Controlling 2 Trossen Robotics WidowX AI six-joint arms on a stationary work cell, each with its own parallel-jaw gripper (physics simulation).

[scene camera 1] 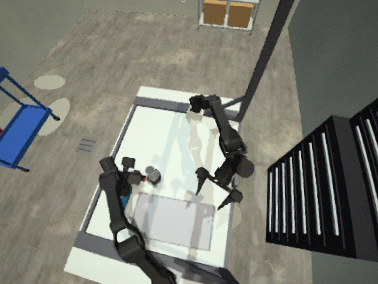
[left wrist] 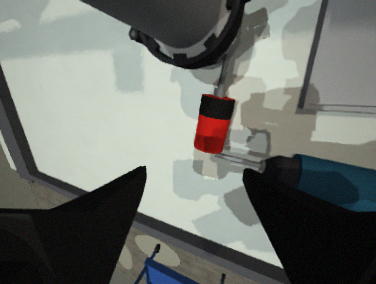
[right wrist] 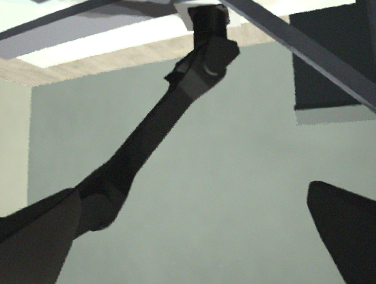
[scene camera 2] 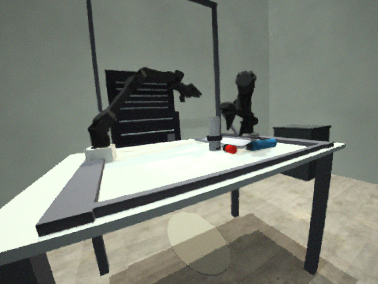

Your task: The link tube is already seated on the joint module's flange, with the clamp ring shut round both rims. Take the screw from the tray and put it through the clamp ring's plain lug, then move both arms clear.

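Places are measured from the left arm's base along level axes (x down, y back, z left), in metres.
Where they show: left gripper, fingertip midpoint: (left wrist: 195,173) (scene camera 2: 234,133); right gripper, fingertip midpoint: (scene camera 1: 206,202) (right wrist: 195,196) (scene camera 2: 200,96); left arm's base at its link origin: (scene camera 1: 168,280) (right wrist: 209,15) (scene camera 2: 248,133); right arm's base at its link origin: (scene camera 1: 196,108) (scene camera 2: 100,146).
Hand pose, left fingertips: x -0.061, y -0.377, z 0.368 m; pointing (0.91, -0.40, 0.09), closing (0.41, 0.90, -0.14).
Things, the pixels of their top centre, and the offset from my left fingertips. "pt": a spot on its surface instead.
- link tube at its top centre: (scene camera 2: 213,116) (scene camera 1: 149,170) dx -0.073, dy -0.039, dz -0.104 m
- joint module at its top centre: (scene camera 2: 214,136) dx +0.023, dy -0.039, dz -0.104 m
- black clamp ring at a spot on its surface: (left wrist: 200,63) pt dx +0.023, dy -0.020, dz -0.072 m
- small dark nub at a spot on its surface: (left wrist: 134,34) pt dx +0.016, dy -0.074, dz -0.084 m
- tray at its top centre: (scene camera 1: 172,220) (scene camera 2: 225,139) dx +0.071, dy +0.131, dz -0.283 m
- red-and-black handled tool at its top centre: (left wrist: 212,107) (scene camera 2: 227,144) dx +0.053, dy -0.010, dz -0.040 m
- blue-handled screwdriver at a spot on its surface: (left wrist: 335,180) pt dx +0.049, dy +0.103, dz -0.009 m
The link tube (scene camera 1: 153,173) (scene camera 2: 214,126) (left wrist: 165,20) stands upright on the joint module (scene camera 2: 214,146), with the black clamp ring (scene camera 2: 214,138) (left wrist: 200,63) round the joint. In the left wrist view a small dark nub (left wrist: 134,34) shows at the ring's left side; whether it is a lug or a screw is unclear. I cannot make out the screw in the tray (scene camera 1: 172,222) (left wrist: 350,65). My left gripper (scene camera 1: 132,170) (left wrist: 195,173) is open and empty, above the table beside the tube. My right gripper (scene camera 1: 208,201) (right wrist: 195,196) is open and empty, high at the table's right side.
A red-and-black handled tool (scene camera 2: 230,149) (left wrist: 212,130) lies beside the joint module, its shaft toward it. A blue-handled screwdriver (scene camera 1: 125,201) (scene camera 2: 262,144) (left wrist: 335,180) lies close to it, its tip near the red handle. Dark frame rails (scene camera 2: 150,188) border the table.
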